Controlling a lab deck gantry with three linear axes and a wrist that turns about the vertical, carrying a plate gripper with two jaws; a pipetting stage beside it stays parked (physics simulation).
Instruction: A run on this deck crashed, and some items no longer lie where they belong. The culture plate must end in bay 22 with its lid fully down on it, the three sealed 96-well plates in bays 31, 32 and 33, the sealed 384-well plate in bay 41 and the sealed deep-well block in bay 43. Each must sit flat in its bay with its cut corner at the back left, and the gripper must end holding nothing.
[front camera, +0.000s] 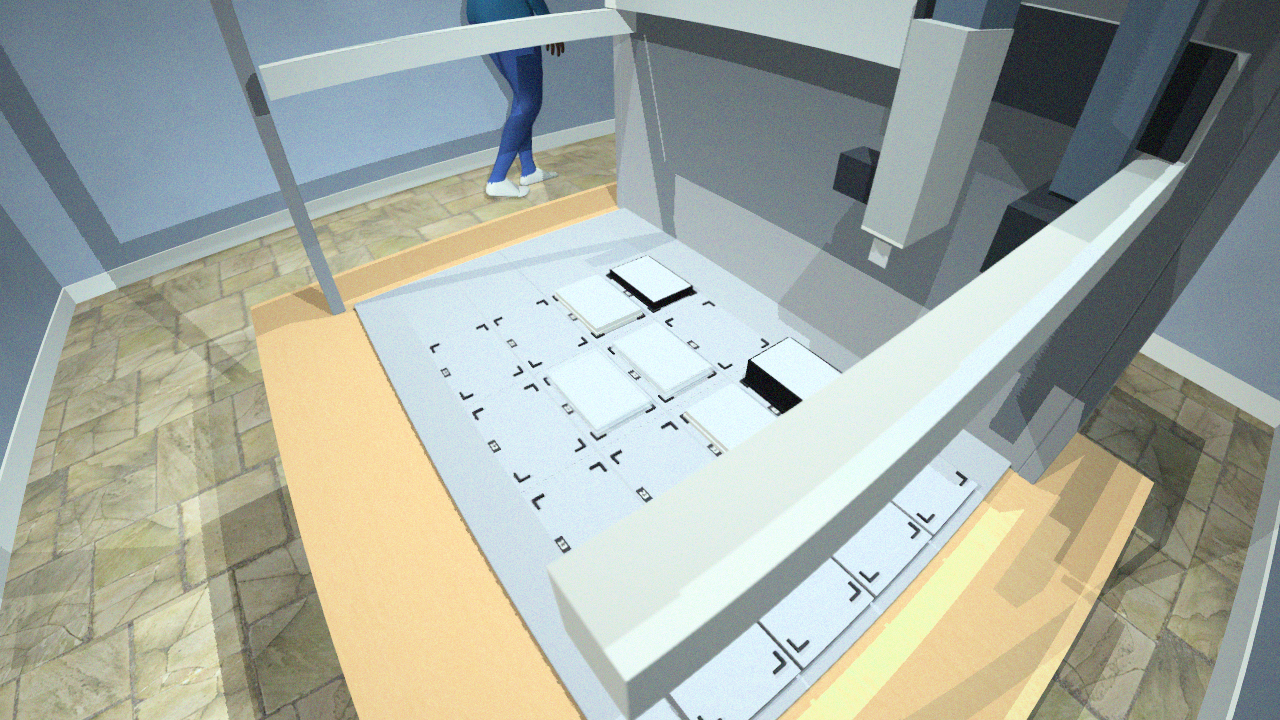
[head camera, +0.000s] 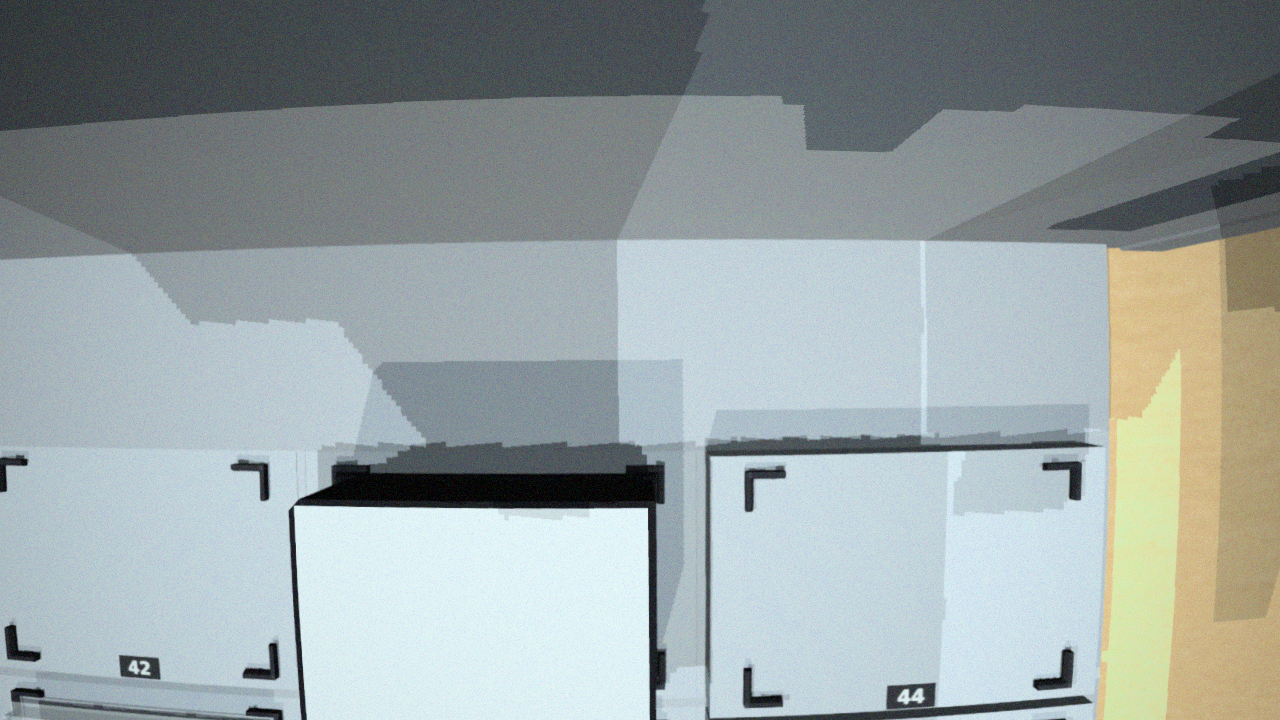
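Where they show: robot's base, origin of its link: (front camera: 432, 348).
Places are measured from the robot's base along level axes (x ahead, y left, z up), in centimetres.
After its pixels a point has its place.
In the front view the culture plate (front camera: 597, 388) @(x 23.4, y 14.7, z 1.6 cm) lies in bay 22, its lid apparently down. Pale sealed 96-well plates lie in bay 31 (front camera: 597, 302) @(x 7.2, y 25.3, z 1.4 cm), bay 32 (front camera: 662, 357) @(x 23.5, y 25.4, z 1.4 cm) and bay 33 (front camera: 729, 414) @(x 36.9, y 25.5, z 1.5 cm), the last partly behind the front beam. The black-sided sealed 384-well plate (front camera: 653, 279) @(x 7.3, y 36.4, z 1.4 cm) lies in bay 41. The tall black deep-well block (front camera: 794, 368) @(x 37.9, y 36.0, z 4.2 cm) (head camera: 474, 608) @(x 39.4, y 36.9, z 4.2 cm) stands in bay 43, its front part cut off in the head view. Most cut corners are too small to tell. The gripper's jaws are hidden behind the stage and beam, away from the plates; their state cannot be told.
The pale parked pipetting stage (front camera: 930, 134) hangs over the deck's back right. A thick pale beam (front camera: 805, 447) @(x 61.8, y -1.6, z 40.0 cm) crosses the front view and hides part of the deck. Bays 42 (head camera: 138, 559) @(x 23.1, y 36.7, z 0.0 cm) and 44 (head camera: 841, 582) @(x 52.6, y 36.6, z 1.4 cm) hold no plate. A person (front camera: 519, 98) stands beyond the deck.
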